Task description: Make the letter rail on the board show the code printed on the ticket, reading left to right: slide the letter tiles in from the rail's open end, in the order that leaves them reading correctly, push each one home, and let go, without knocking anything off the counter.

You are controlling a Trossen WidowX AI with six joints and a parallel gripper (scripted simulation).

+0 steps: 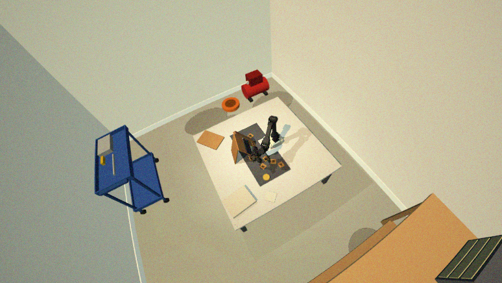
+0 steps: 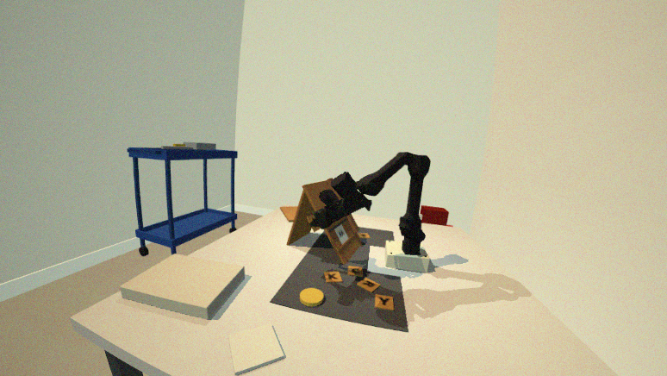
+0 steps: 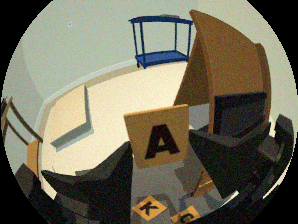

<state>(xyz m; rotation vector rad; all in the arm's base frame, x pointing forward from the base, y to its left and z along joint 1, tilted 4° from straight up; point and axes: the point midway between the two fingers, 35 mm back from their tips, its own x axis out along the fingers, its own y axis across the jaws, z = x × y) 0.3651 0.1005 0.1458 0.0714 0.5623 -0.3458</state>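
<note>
Now: gripper tip 14 cm to the left of the white ticket, 10 cm past it and 8 cm above it. Also, from my gripper tip: pale pad (39 cm to the left, 17 cm below, 6 cm ahead); then yellow disc (20 cm to the left, 16 cm below, 3 cm behind); then dark mat (20 cm behind, 17 cm below, 12 cm to the right).
</note>
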